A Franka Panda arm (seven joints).
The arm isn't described. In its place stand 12 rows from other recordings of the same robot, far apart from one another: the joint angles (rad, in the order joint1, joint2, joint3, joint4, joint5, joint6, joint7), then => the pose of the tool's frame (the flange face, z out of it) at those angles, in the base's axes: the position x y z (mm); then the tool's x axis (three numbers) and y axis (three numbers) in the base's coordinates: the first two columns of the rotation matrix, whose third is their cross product.
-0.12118, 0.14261, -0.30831, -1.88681, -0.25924, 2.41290, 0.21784 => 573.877 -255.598 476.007 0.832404 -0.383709 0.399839 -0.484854 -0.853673 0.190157
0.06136, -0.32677, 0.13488, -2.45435, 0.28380, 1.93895, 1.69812 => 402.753 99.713 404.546 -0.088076 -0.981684 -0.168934 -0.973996 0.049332 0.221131
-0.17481, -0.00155, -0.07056, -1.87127, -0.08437, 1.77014, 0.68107 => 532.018 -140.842 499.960 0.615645 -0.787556 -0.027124 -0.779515 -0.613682 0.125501
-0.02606, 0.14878, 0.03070, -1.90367, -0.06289, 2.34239, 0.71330 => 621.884 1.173 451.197 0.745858 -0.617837 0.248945 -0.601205 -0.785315 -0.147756
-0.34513, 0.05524, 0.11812, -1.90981, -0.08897, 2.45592, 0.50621 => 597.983 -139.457 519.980 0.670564 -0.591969 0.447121 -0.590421 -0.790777 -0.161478
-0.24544, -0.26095, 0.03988, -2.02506, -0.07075, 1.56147, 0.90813 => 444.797 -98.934 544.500 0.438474 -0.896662 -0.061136 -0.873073 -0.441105 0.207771
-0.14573, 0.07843, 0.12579, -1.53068, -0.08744, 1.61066, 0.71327 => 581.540 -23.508 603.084 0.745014 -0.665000 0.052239 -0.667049 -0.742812 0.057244
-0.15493, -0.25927, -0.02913, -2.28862, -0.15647, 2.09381, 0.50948 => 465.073 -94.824 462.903 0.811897 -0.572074 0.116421 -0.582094 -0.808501 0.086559
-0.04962, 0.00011, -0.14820, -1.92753, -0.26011, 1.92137, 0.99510 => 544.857 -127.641 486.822 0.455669 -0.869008 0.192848 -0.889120 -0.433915 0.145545
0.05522, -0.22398, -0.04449, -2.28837, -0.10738, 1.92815, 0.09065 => 460.434 -2.975 432.361 0.990823 -0.039667 -0.129211 -0.027230 -0.994947 0.096638
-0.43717, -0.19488, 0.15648, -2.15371, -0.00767, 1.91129, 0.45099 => 471.080 -133.318 477.822 0.742597 -0.669124 -0.028672 -0.667196 -0.742827 0.055293
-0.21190, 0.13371, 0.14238, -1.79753, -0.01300, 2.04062, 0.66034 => 609.491 -46.739 480.974 0.742605 -0.664545 0.083170 -0.660508 -0.747248 -0.073137
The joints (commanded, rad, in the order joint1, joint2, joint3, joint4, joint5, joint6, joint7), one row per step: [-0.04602 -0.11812 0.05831 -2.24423 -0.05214 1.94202 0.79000]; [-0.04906 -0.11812 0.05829 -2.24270 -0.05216 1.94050 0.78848]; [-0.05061 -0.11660 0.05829 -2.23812 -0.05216 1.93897 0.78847]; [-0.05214 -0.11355 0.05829 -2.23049 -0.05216 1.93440 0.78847]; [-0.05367 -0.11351 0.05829 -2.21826 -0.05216 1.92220 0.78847]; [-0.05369 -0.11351 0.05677 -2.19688 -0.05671 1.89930 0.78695]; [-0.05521 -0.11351 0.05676 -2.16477 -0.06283 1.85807 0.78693]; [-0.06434 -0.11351 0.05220 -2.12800 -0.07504 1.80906 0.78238]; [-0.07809 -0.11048 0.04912 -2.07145 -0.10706 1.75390 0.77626]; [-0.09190 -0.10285 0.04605 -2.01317 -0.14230 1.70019 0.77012]
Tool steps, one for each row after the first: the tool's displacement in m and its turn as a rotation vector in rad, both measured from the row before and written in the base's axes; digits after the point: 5 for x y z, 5 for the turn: [0.00021 -0.00148 0.00057 0.00022 0.00007 -0.00162]; [0.00108 -0.00074 0.00117 0.00006 -0.00153 -0.00159]; [0.00158 -0.00075 0.00156 0.00005 -0.00002 -0.00171]; [0.00156 -0.00078 0.00453 -0.00032 -0.00001 -0.00208]; [0.00240 -0.00117 0.00792 -0.00412 0.00156 0.00115]; [0.00245 -0.00142 0.01154 -0.00657 0.00904 -0.00082]; [0.00200 -0.00806 0.01329 -0.01095 0.01250 -0.00686]; [0.00479 -0.01166 0.02062 -0.02951 0.00264 -0.00246]; [0.00460 -0.01251 0.01955 -0.03319 0.00470 -0.00454]
